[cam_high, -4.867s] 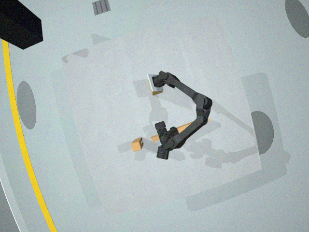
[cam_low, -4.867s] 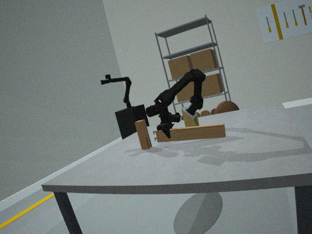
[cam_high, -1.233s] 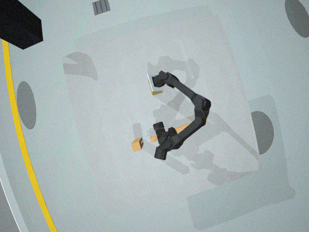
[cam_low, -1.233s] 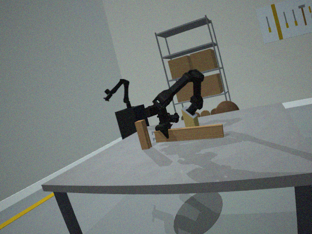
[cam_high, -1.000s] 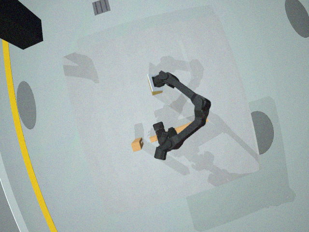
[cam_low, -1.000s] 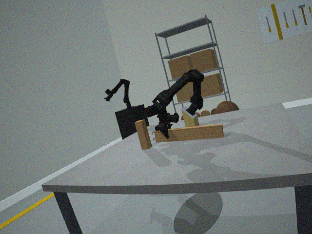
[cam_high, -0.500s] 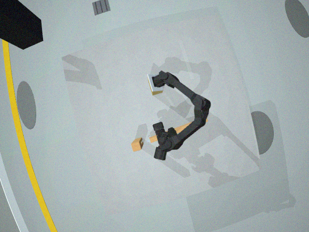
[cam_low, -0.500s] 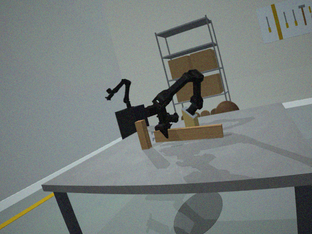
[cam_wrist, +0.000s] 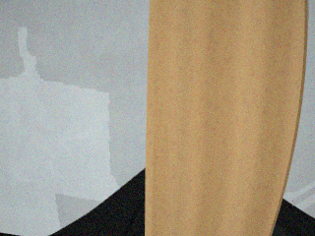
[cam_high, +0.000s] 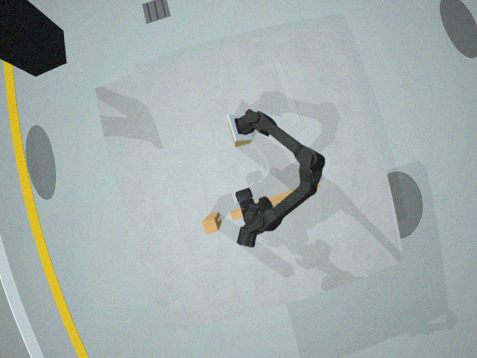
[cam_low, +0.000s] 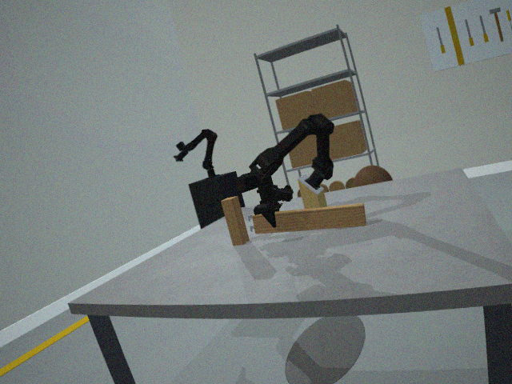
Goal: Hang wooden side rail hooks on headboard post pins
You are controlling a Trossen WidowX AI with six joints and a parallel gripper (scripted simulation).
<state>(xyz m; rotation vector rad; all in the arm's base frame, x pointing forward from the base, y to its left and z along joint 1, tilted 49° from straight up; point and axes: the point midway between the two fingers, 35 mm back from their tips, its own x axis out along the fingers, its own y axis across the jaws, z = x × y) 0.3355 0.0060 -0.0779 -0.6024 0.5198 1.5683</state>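
My gripper tip is 160 mm to the left of the wooden headboard post, 40 mm below it and 10 mm short of it.
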